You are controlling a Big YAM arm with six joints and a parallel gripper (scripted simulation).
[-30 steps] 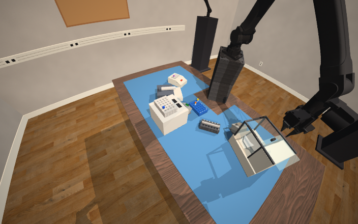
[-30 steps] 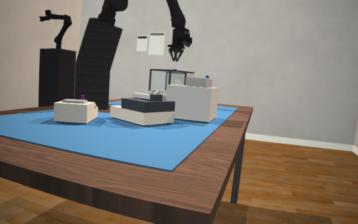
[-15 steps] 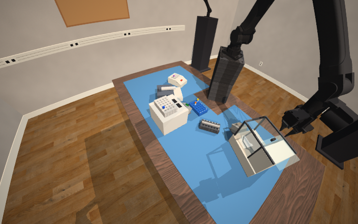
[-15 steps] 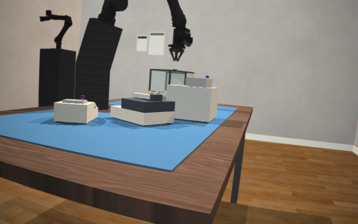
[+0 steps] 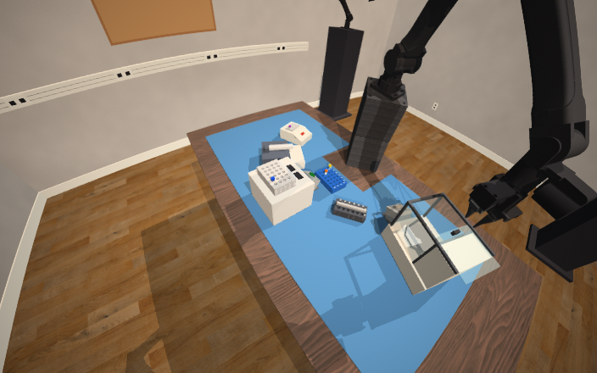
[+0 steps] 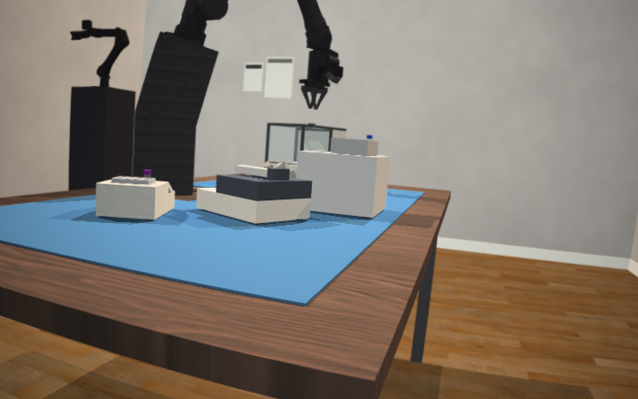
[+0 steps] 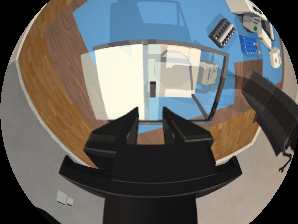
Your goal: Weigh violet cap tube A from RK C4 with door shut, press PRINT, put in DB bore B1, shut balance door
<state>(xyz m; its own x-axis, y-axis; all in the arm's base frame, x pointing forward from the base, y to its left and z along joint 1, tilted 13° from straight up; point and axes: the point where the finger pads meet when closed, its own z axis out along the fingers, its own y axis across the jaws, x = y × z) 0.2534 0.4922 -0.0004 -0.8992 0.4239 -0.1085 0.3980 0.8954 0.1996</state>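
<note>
Right now my hand is 7 cm above the balance door, 2 cm to the right of it and 1 cm short of it. Round my hand: blue rack RK 49 cm to the right, 27 cm below, 1 cm behind; round white print key 21 cm below, 19 cm to the right, 8 cm behind; dark magnet block 32 cm to the right, 26 cm below, 5 cm ahead.
</note>
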